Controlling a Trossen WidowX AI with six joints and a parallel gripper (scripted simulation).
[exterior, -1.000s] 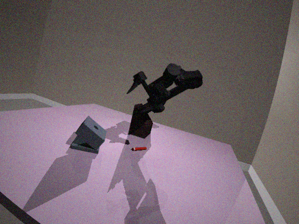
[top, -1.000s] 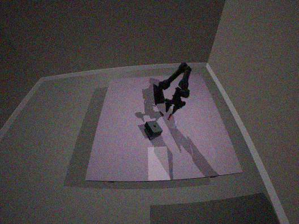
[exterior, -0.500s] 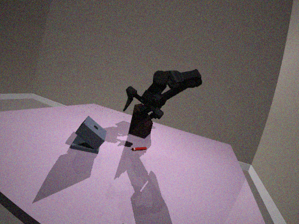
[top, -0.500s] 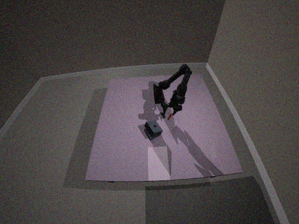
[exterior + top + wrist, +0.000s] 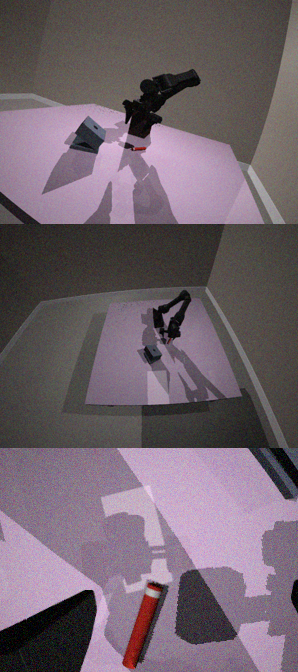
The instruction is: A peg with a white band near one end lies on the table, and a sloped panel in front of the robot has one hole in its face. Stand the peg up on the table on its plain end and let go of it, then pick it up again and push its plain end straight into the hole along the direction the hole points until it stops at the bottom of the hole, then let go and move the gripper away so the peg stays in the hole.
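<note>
Right now the red peg is 4 cm behind my gripper tip, 2 cm to the left of it and 10 cm below it. Round my gripper tip: sloped panel: 12 cm ahead, 14 cm to the right, 4 cm below.
</note>
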